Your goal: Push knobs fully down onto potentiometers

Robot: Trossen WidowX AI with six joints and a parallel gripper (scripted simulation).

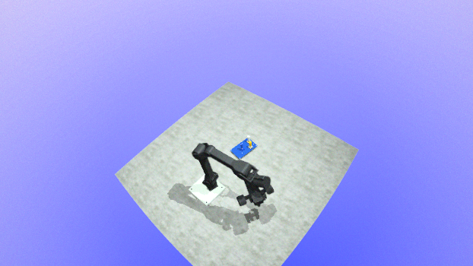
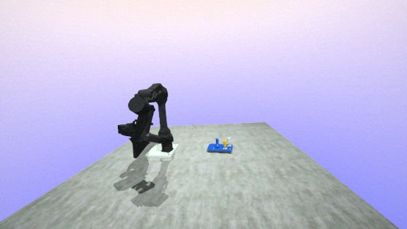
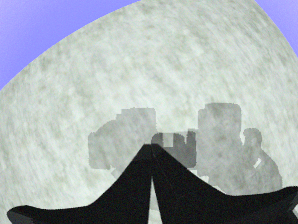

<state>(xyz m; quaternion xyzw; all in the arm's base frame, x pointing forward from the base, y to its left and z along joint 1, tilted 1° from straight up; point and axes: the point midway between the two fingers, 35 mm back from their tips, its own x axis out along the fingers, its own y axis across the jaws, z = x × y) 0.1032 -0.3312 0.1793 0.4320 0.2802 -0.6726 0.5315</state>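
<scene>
Right now the blue knob is 450 mm to the left of my gripper tip, 210 mm ahead of it and 100 mm below it. Also, from my gripper tip: orange knob: 420 mm to the left, 270 mm ahead, 110 mm below; then dark blue part: 450 mm to the left, 210 mm ahead, 120 mm below.
</scene>
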